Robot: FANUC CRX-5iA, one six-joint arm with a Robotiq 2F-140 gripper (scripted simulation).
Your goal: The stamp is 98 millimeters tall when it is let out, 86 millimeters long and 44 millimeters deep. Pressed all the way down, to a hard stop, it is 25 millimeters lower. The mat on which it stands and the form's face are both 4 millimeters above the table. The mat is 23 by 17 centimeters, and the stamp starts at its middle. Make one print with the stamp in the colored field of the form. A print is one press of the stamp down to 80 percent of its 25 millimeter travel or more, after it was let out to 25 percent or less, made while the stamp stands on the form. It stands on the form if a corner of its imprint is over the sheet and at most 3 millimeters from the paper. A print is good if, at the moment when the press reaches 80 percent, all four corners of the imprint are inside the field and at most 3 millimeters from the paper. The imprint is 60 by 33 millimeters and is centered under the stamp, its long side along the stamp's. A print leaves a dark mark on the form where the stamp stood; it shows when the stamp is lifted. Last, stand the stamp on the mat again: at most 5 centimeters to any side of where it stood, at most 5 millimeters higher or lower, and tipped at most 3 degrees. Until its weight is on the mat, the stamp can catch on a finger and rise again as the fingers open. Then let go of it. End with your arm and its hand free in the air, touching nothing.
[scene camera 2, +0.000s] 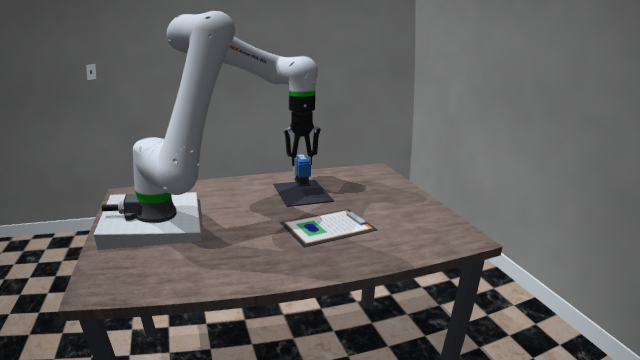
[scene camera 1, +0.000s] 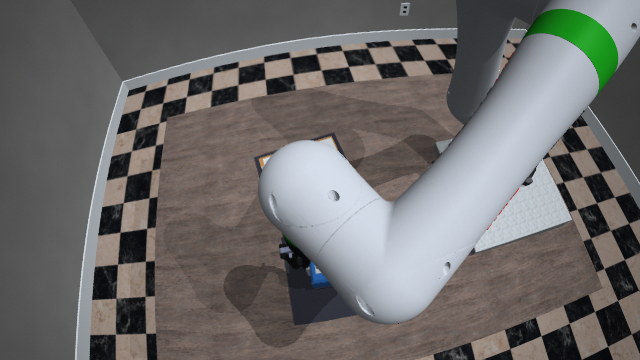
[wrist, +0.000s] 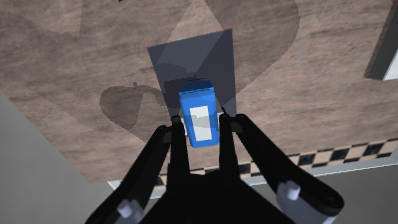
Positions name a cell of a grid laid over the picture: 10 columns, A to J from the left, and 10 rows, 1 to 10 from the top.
Labels:
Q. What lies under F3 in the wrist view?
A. A mat.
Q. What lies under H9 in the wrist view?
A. The gripper.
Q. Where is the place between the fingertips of the gripper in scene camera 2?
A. E5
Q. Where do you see a blue stamp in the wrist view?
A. E5

